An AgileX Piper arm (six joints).
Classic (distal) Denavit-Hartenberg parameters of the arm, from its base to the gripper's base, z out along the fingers. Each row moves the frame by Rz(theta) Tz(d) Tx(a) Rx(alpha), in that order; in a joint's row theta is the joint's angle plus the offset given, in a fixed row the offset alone. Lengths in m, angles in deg.
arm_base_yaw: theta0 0; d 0.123; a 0; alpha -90
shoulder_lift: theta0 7.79; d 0; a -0.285; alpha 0
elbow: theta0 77.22; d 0; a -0.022; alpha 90
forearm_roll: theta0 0; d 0.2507; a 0; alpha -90
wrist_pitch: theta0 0; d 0; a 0; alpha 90
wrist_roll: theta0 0; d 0.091; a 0; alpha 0
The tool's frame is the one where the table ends.
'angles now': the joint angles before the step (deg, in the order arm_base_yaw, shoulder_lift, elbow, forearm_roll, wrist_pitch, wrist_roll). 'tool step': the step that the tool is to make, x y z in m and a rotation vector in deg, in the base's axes. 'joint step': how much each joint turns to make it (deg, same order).
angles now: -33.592 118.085 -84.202 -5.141 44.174 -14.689
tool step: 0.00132 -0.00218 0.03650 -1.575 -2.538 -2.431
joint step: -0.001 -2.924 -3.597 -0.608 3.723 2.509
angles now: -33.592 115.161 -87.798 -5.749 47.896 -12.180
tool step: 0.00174 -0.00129 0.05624 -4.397 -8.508 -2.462
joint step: 0.000 -4.674 -4.274 -0.132 -0.366 2.795
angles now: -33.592 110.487 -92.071 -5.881 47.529 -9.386
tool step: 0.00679 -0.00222 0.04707 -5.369 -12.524 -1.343
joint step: 0.000 -2.870 -3.643 1.082 -6.780 2.187
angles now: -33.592 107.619 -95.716 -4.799 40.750 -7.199
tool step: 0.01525 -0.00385 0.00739 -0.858 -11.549 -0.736
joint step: 0.000 0.919 -0.423 5.126 -10.577 0.750
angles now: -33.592 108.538 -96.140 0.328 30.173 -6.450
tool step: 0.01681 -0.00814 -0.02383 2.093 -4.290 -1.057
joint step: 0.000 4.011 0.001 4.032 -6.433 0.234
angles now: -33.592 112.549 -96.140 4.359 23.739 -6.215
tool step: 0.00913 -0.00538 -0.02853 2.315 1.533 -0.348
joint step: 0.000 3.620 0.001 1.132 -1.067 -0.001
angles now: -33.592 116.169 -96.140 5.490 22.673 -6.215
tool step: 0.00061 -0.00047 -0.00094 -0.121 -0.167 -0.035
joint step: 0.000 0.169 -0.001 0.002 -0.376 -0.001
